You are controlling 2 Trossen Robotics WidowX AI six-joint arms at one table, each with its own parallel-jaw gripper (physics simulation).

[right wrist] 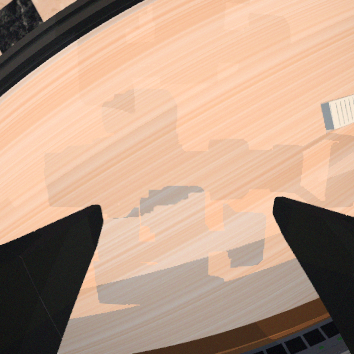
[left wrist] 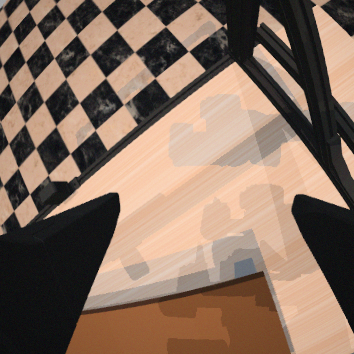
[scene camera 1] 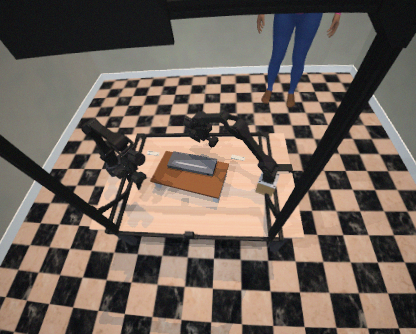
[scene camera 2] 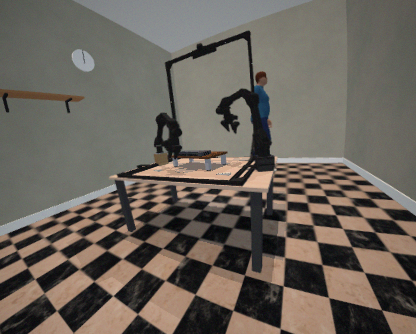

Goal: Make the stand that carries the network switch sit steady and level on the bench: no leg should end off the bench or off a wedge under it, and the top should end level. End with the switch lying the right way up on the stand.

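Places are measured from the left arm's base along level axes (x ahead, y left, z up), in metres.
Pixels of known places: left gripper, fingertip midpoint: (left wrist: 207, 201) (scene camera 1: 134, 185) (scene camera 2: 232, 132); right gripper, fingertip midpoint: (right wrist: 189, 209) (scene camera 1: 205, 144) (scene camera 2: 172, 158); left arm's base at its link origin: (scene camera 1: 113, 162) (scene camera 2: 264, 155); right arm's base at its link origin: (scene camera 1: 269, 178) (scene camera 2: 160, 152).
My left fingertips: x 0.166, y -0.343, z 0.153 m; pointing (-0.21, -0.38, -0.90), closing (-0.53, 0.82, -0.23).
Ahead of a thing's pixels: the offset from my left fingertips to its middle. Level surfaces: height alone.
The stand's brown top (scene camera 1: 190, 185) (scene camera 2: 218, 154) (left wrist: 185, 327) (right wrist: 280, 326) is up on pale legs; whether it is level I cannot tell. The dark grey switch @[dx +0.327, dy +0.120, dz -0.125 m] (scene camera 1: 192, 164) (scene camera 2: 196, 153) (right wrist: 310, 345) lies flat on it, towards the back edge in scene camera 1. One pale ribbed wedge @[dx +0.094, dy +0.390, dz -0.236 m] (scene camera 1: 153, 153) (scene camera 2: 223, 174) lies loose behind the stand's left; another wedge @[dx +0.637, dy +0.132, dz -0.236 m] (scene camera 1: 237, 158) (right wrist: 342, 112) lies to its right. My left gripper (scene camera 1: 141, 169) (scene camera 2: 230, 131) (left wrist: 207, 201) is open and empty, above the stand's left side. My right gripper (scene camera 1: 202, 137) (scene camera 2: 172, 153) (right wrist: 189, 209) is open and empty, behind the stand.
A tan block (scene camera 1: 266, 187) (scene camera 2: 161, 158) stands by the right arm's base. A black frame (scene camera 1: 150, 235) borders the light wooden bench @[dz -0.239 m] (scene camera 1: 200, 220), with uprights near its front corners in scene camera 1. A person (scene camera 1: 295, 45) (scene camera 2: 262, 100) stands beyond the bench.
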